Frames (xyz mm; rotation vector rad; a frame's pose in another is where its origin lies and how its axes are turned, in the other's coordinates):
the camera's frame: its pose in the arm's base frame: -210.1 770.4 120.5 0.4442 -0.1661 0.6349
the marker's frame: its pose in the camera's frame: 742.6 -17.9 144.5 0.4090 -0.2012 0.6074
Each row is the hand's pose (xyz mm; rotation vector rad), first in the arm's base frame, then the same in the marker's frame.
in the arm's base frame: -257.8 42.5 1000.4 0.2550 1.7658 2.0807
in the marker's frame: -535.3 722.4 1003.8 1.1272 1.7645 0.3850
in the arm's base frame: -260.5 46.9 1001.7 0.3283 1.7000 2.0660
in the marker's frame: -532.4 725.7 1000.8 1.1181 1.6881 0.3604
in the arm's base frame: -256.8 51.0 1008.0 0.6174 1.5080 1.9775
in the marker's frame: -524.2 724.9 1002.5 1.1329 1.4127 0.2535
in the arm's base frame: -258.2 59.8 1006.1 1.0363 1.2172 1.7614
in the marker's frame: -520.1 726.2 994.4 1.1520 0.9838 0.0661
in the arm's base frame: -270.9 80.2 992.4 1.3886 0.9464 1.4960
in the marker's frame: -520.0 734.4 968.0 1.1614 0.5779 -0.1148
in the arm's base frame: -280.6 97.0 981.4 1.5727 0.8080 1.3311
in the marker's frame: -519.5 740.5 946.6 1.1749 0.3542 -0.2122
